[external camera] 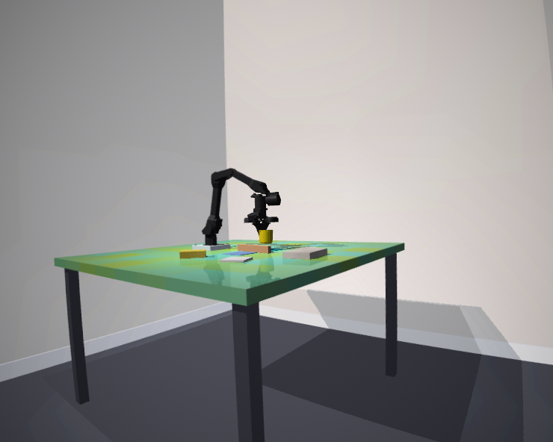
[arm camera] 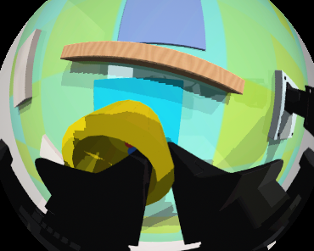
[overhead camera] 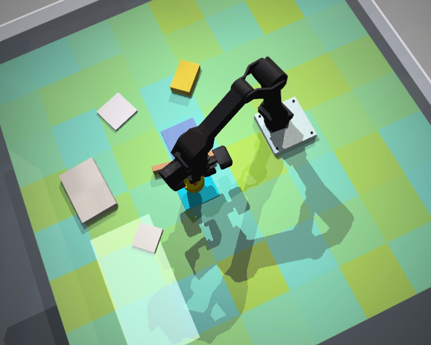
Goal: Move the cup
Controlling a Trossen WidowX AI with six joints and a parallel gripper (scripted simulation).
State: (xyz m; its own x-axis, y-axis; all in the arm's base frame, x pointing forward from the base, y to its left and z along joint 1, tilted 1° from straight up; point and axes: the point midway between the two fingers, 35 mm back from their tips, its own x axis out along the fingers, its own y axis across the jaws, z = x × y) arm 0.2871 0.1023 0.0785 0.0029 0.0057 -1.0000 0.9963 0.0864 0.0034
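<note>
The brown wooden bar lies 8 cm to the right of my gripper tip, 6 cm below it and 2 cm ahead of it. Round my gripper tip: blue-violet pad: 16 cm to the right, 8 cm below, 1 cm ahead; large pale slab: 36 cm ahead, 10 cm to the right, 5 cm below; yellow cup: 2 cm ahead.
</note>
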